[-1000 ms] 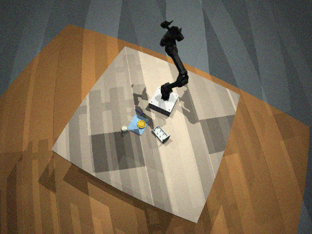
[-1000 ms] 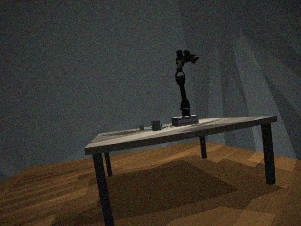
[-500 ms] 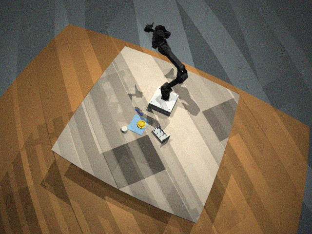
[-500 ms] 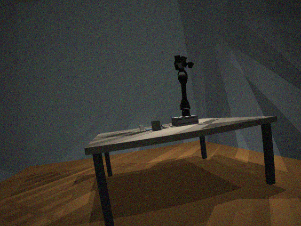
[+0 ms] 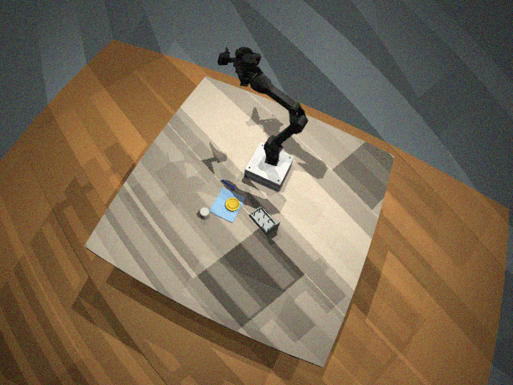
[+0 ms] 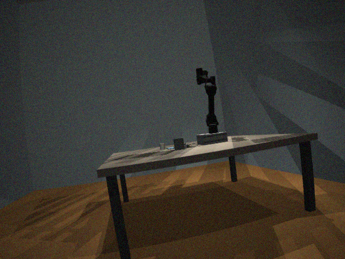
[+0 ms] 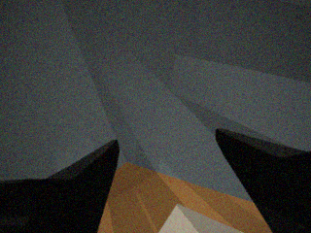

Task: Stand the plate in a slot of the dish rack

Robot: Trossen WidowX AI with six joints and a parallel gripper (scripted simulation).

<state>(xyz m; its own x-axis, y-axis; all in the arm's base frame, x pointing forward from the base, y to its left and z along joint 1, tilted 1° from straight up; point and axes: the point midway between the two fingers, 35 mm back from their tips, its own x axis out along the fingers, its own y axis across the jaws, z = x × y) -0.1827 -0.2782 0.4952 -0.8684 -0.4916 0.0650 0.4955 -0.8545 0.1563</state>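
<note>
Right now my gripper tip is 560 mm above the yellow plate, 490 mm short of it and 160 mm to the right of it. From my gripper tip the other things lie so: blue spoon (570 mm below, 390 mm ahead, 110 mm to the left); white cup (590 mm ahead, 550 mm below, 40 mm to the left); grey dish rack (550 mm below, 530 mm ahead, 330 mm to the left).
</note>
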